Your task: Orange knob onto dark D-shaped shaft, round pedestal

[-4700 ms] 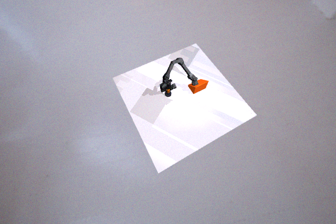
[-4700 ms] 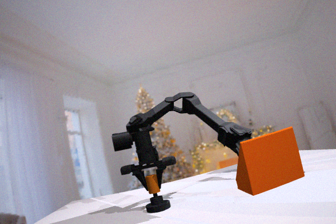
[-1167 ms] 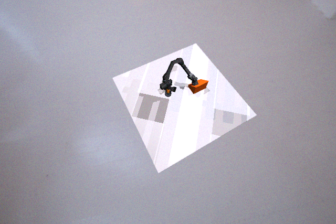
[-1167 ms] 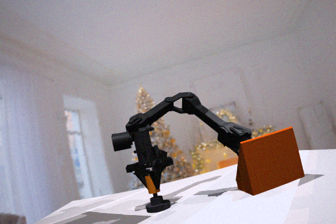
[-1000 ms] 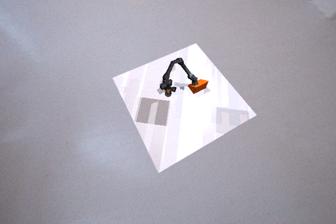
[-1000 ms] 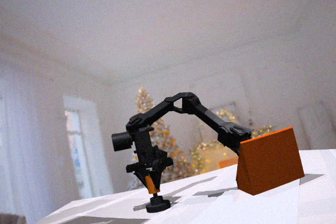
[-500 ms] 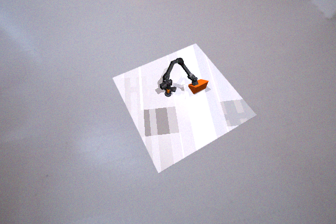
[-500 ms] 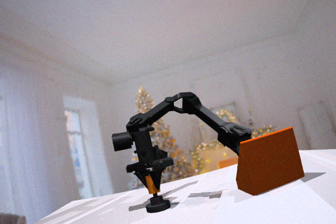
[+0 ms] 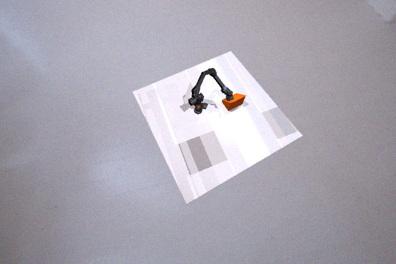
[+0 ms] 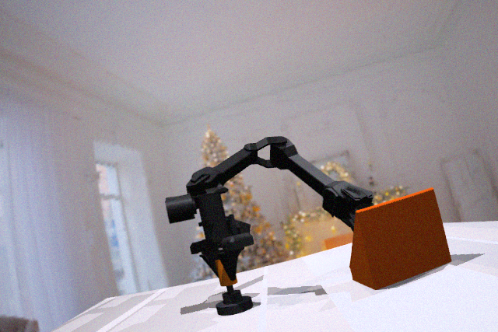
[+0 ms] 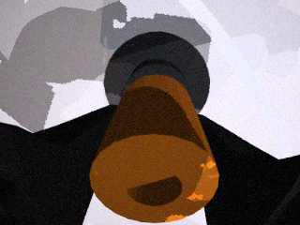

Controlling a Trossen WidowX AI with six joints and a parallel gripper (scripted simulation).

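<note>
The orange knob lies 2 cm above my gripper tip. From my gripper tip the other things lie so: dark pedestal: 4 cm below.
</note>
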